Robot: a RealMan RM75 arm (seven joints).
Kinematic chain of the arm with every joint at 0, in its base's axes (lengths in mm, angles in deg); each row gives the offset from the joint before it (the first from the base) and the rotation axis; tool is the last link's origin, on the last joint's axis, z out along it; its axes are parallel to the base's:
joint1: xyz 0 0 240.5 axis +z
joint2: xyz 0 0 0 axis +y
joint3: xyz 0 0 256 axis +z
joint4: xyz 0 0 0 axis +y
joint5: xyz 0 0 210 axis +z
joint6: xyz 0 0 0 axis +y
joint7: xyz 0 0 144 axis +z
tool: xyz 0 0 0
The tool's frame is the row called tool.
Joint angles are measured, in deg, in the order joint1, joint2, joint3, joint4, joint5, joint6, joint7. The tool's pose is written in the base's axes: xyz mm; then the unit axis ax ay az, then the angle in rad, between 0 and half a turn. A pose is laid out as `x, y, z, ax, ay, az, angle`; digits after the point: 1 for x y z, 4 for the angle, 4 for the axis.
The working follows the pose.
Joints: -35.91, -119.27, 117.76, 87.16, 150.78, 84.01, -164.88
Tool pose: -117.8, 283.9, -93.9, -0.9515, -0.1584, 0.2639, 2.8675
Where each joint sits with the arm in this pose, in the base's axes (m; each line is computed from the numbers above, not from the rounded line before):
joint1: 0.0000 0.0000 0.2405
joint2: 0.0000 0.0000 0.2405
joint3: -0.1809 0.1310 0.1153
joint4: -0.1809 0.1310 0.1153
joint5: -0.0407 0.2586 0.0250
joint6: -0.0407 0.2586 0.0250
joint7: -0.1178 0.2839 -0.0939
the tool: -0.1178 0.2839 -0.0939

